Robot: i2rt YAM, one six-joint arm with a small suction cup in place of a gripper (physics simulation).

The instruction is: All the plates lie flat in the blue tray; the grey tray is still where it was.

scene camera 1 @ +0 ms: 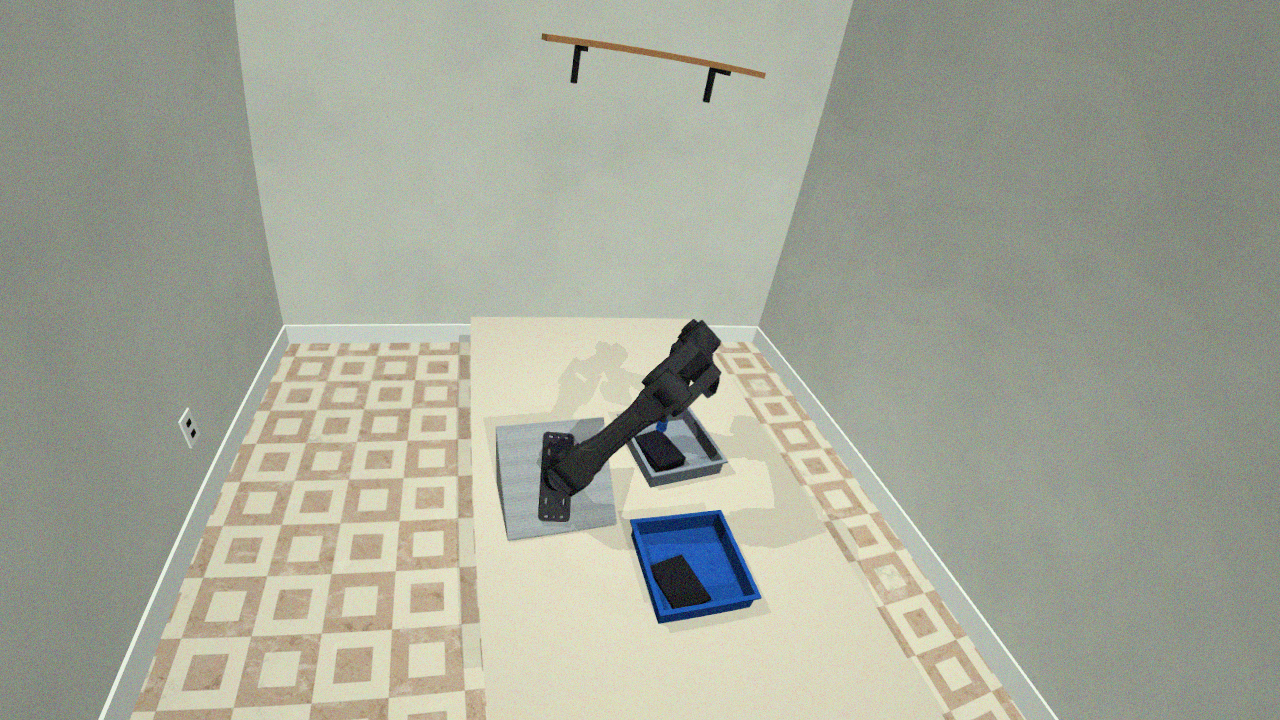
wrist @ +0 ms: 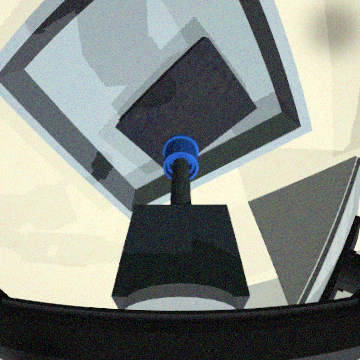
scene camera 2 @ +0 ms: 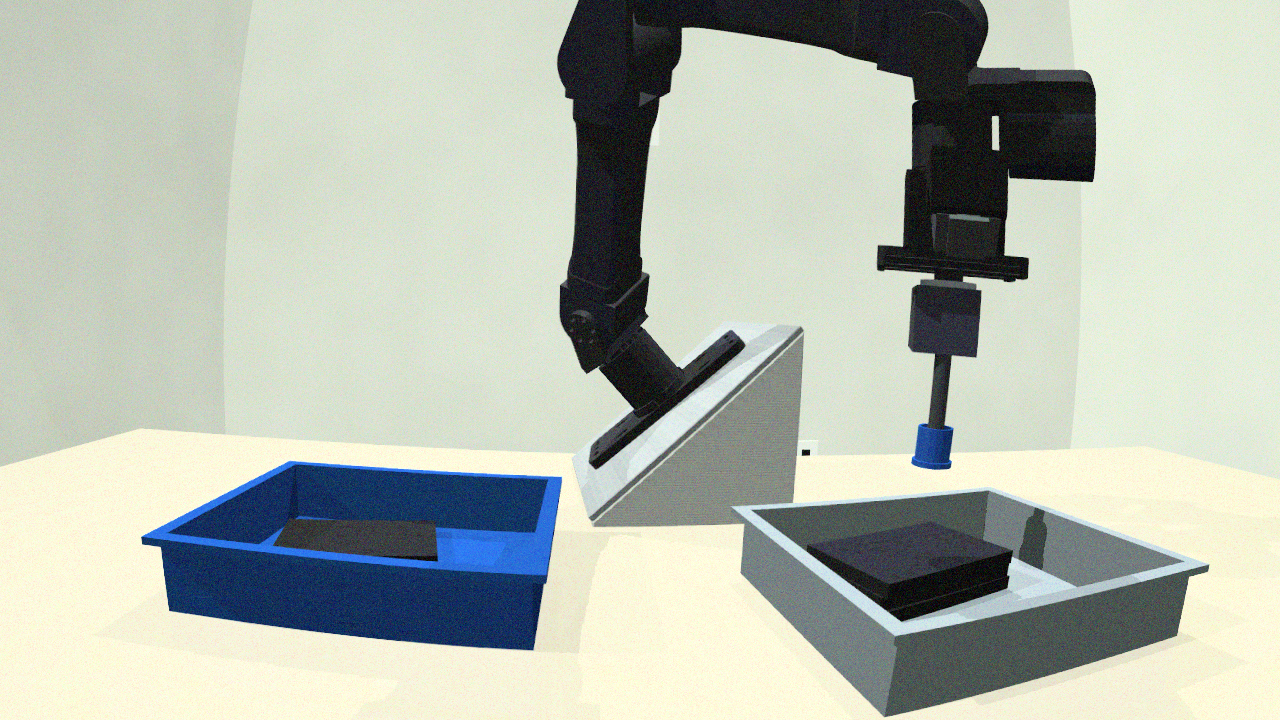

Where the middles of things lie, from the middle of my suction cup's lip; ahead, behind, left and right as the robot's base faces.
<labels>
I see my suction cup 80 mm above the grey tray point(scene camera 2: 1078, 592), 40 mm short of it and 10 mm to the right of it. Also, from my suction cup: blue tray point(scene camera 2: 494, 532) (380 mm to the right, 80 mm below, 10 mm behind).
</labels>
